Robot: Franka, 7 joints.
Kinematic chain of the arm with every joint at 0, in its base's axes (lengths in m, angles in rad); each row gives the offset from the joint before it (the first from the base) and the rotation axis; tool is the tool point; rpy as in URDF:
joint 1: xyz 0 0 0.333 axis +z
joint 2: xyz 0 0 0 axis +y
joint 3: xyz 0 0 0.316 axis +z
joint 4: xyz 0.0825 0 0 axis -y
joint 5: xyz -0.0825 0 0.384 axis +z
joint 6: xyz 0 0 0 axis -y
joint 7: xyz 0.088 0 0 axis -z
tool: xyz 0 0 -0.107 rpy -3.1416 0 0
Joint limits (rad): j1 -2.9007..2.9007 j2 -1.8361..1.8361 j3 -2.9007..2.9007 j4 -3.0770..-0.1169 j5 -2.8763..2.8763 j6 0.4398..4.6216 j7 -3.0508..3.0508
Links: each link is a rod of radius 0.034 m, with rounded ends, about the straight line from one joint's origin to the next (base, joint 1, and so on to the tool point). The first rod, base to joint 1, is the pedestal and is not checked.
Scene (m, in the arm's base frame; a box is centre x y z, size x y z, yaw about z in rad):
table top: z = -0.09
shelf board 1: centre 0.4 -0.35 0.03 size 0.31 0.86 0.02 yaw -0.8
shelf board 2: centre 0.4 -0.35 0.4 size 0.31 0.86 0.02 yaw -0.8
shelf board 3: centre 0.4 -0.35 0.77 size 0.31 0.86 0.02 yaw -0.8
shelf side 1: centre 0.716 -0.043 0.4 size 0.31 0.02 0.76 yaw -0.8
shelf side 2: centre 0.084 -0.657 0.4 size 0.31 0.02 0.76 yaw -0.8
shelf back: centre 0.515 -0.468 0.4 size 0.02 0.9 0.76 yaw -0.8
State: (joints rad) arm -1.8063 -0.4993 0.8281 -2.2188 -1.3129 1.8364 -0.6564
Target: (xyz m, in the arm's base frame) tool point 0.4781 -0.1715 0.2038
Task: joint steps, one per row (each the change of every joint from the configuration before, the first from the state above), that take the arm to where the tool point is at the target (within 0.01 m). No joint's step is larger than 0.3 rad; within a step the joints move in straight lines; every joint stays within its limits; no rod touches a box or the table.
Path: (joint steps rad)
1: 0.0487 -0.2578 0.2006 -0.0042 0.0644 -0.2931 -0.0085
2: 0.0486 -0.2578 0.2005 -0.0042 0.0644 -0.2931 -0.0085
3: 0.0487 -0.2579 0.2006 -0.0042 0.0644 -0.2931 -0.0085
4: 0.0487 -0.2578 0.2005 -0.0042 0.0644 -0.2931 -0.0085
5: 0.0472 0.1856 0.0935 -0.1338 -0.0250 0.2801 0.0085
6: 0.0472 0.1855 0.0935 -0.1338 -0.0250 0.2801 0.0085
7: 0.0472 0.1856 0.0935 -0.1338 -0.0251 0.2801 0.0085
8: 0.0472 0.1856 0.0936 -0.1338 -0.0250 0.2801 0.0085
9: -0.2448 -0.0662 -0.0121 0.1605 -0.0514 0.1490 0.0000
10: -0.2449 -0.0662 -0.0121 0.1604 -0.0514 0.1490 0.0000
11: -0.2449 -0.0661 -0.0122 0.1605 -0.0515 0.1490 0.0000

